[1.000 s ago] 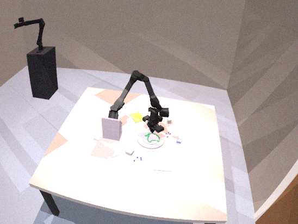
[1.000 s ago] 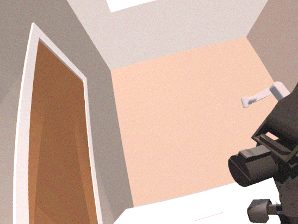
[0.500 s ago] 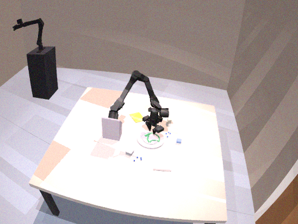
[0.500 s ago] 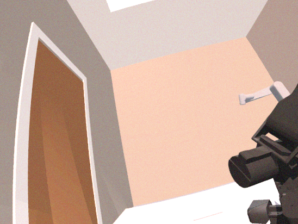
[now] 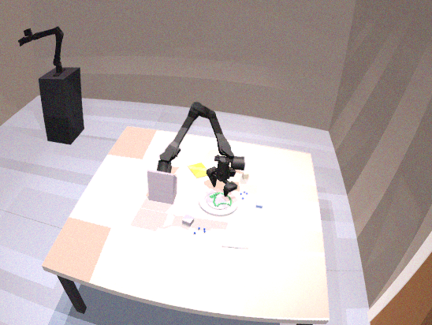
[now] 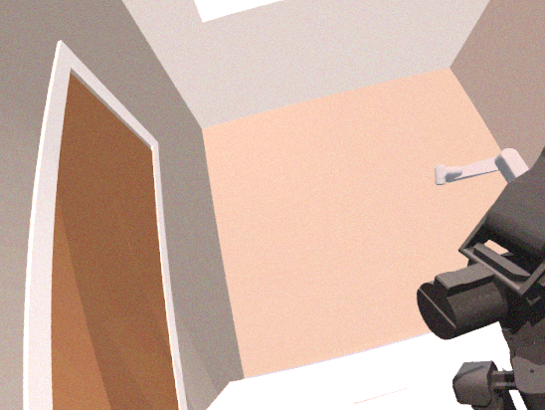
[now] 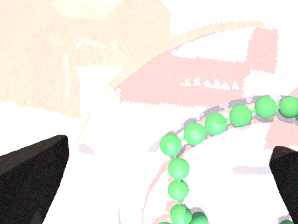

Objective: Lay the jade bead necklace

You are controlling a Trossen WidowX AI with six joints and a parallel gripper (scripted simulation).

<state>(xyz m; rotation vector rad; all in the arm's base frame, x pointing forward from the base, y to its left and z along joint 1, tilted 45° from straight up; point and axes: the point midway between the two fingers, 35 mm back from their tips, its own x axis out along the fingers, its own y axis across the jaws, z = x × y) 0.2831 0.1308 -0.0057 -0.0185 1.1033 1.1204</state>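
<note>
Right now the round white bead board is 70 mm to the right of my gripper tip and 10 mm below it. The rest, counted from my gripper tip: yellow sheet (180 mm to the left, 140 mm behind, 20 mm below); then blue block (210 mm ahead, 40 mm to the right, 10 mm below); then cream block (180 mm to the left, 120 mm ahead).
</note>
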